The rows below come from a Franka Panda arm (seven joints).
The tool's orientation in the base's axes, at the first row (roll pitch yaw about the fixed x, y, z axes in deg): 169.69, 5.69, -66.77
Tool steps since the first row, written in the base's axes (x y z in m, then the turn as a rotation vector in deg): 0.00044, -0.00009, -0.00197, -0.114, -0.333, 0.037; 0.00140, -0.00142, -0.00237, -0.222, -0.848, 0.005; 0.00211, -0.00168, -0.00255, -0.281, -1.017, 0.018; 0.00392, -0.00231, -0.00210, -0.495, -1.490, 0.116; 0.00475, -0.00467, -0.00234, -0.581, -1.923, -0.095; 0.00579, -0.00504, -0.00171, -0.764, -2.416, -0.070; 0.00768, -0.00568, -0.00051, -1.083, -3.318, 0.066; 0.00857, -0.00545, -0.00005, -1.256, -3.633, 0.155; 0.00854, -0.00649, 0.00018, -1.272, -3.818, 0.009; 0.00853, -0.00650, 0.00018, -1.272, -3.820, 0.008; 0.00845, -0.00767, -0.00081, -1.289, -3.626, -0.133; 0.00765, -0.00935, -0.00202, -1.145, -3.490, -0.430
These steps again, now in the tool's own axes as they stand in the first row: 0.00045, -0.00071, 0.00184, 0.256, 0.244, -0.019; 0.00208, -0.00110, 0.00201, 0.688, 0.543, 0.024; 0.00262, -0.00167, 0.00204, 0.818, 0.667, 0.020; 0.00386, -0.00296, 0.00122, 1.157, 1.067, -0.041; 0.00637, -0.00279, 0.00124, 1.540, 1.282, 0.174; 0.00705, -0.00346, 0.00040, 1.916, 1.650, 0.178; 0.00826, -0.00468, -0.00117, 2.602, 2.325, 0.092; 0.00835, -0.00549, -0.00179, 2.814, 2.623, 0.034; 0.00927, -0.00500, -0.00203, 2.991, 2.687, 0.177; 0.00927, -0.00499, -0.00203, 2.993, 2.687, 0.178; 0.01041, -0.00462, -0.00107, 2.823, 2.599, 0.323; 0.01175, -0.00344, 0.00025, 2.785, 2.362, 0.587
